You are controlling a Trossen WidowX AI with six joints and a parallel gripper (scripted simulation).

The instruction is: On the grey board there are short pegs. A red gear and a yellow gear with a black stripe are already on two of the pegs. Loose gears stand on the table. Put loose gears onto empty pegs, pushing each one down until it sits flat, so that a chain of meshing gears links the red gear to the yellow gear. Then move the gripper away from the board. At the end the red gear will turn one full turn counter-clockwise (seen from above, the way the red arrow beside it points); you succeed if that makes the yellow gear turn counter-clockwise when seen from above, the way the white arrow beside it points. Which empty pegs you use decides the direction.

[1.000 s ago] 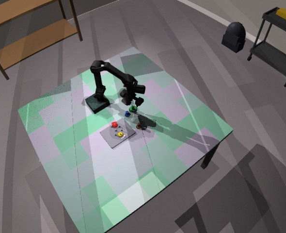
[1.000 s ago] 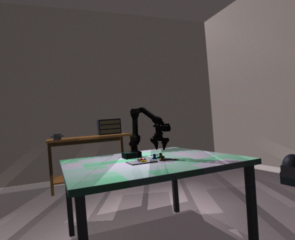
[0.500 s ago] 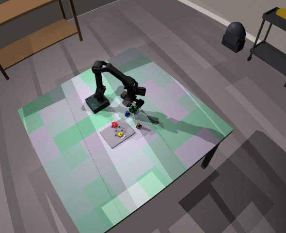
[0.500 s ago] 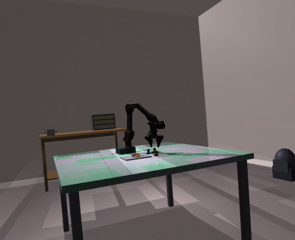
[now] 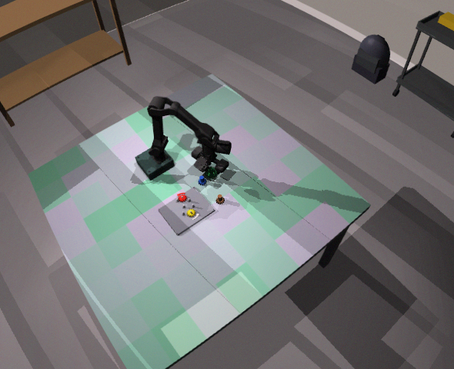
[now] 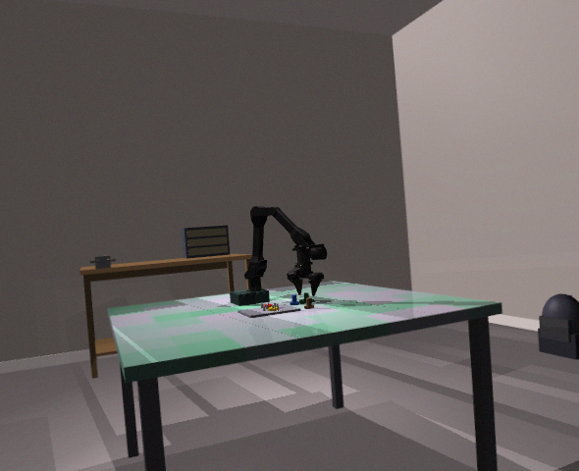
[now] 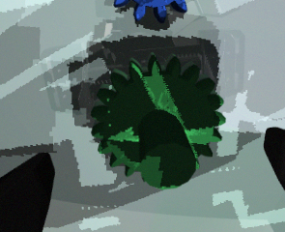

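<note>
My gripper tip is 1 cm above the green gear. Round my gripper tip: small brown gear (15 cm ahead, 8 cm to the right, 1 cm below); then red arrow (19 cm to the right, 2 cm below); then small blue gear (7 cm to the right, 1 cm below, 1 cm ahead).
</note>
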